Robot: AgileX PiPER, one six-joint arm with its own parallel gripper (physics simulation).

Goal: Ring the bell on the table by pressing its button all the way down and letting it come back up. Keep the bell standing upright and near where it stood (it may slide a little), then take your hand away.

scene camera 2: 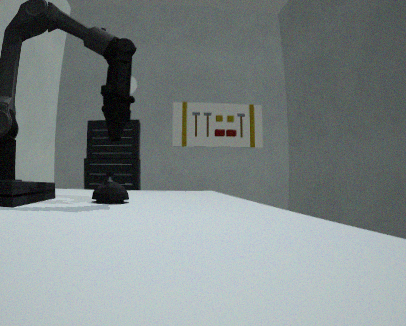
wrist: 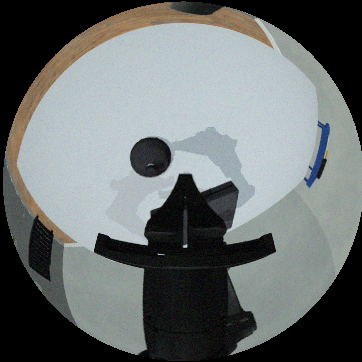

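The dark, dome-shaped bell point(scene camera 2: 110, 193) point(wrist: 150, 157) stands upright on the white table, with a small button on top. My gripper point(scene camera 2: 115, 139) point(wrist: 184, 180) is shut and empty, its fingertips together and pointing down. In the scene view it hangs well above the bell, with a clear gap between the fingertips and the button. In the wrist view the bell lies a little to the left of and beyond the fingertips.
The arm's dark base point(scene camera 2: 27, 193) stands on the white table point(scene camera 2: 210, 260) point(wrist: 225, 75) left of the bell. A dark drawer cabinet point(scene camera 2: 113, 150) and a tool board point(scene camera 2: 204, 140) are behind. A blue rack point(wrist: 321, 154) is beyond the table's right edge in the wrist view.
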